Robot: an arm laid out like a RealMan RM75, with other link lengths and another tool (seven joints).
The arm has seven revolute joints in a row. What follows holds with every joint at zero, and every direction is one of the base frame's.
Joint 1 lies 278.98 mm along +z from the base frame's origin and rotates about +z.
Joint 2 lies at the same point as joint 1 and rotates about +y.
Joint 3 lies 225.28 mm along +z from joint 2 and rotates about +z.
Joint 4 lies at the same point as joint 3 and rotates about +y.
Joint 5 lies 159.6 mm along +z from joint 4 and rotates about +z.
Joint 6 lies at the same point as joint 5 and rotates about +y.
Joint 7 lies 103.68 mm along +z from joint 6 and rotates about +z.
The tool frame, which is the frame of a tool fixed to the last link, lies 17 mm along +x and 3 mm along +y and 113 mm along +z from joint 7; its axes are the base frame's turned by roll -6.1, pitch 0 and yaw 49 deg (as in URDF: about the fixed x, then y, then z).
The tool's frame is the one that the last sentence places.
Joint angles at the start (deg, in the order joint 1, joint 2, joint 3, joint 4, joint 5, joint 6, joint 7):
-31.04 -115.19 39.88 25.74 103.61 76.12 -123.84
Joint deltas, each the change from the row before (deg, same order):
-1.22 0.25 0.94 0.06 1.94 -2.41 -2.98
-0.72 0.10 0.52 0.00 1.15 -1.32 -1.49
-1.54 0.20 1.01 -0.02 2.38 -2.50 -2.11
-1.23 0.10 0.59 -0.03 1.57 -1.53 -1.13
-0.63 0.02 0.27 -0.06 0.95 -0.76 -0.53
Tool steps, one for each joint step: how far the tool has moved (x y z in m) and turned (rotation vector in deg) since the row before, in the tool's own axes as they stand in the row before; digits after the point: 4 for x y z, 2 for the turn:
-0.0040 -0.0058 0.0045 0.81 -2.68 -1.30
-0.0020 -0.0029 0.0028 0.45 -1.51 -0.49
-0.0027 -0.0054 0.0056 0.87 -3.02 0.10
0.0003 -0.0030 0.0043 0.47 -1.83 0.55
-0.0003 -0.0012 0.0023 0.21 -1.03 0.33

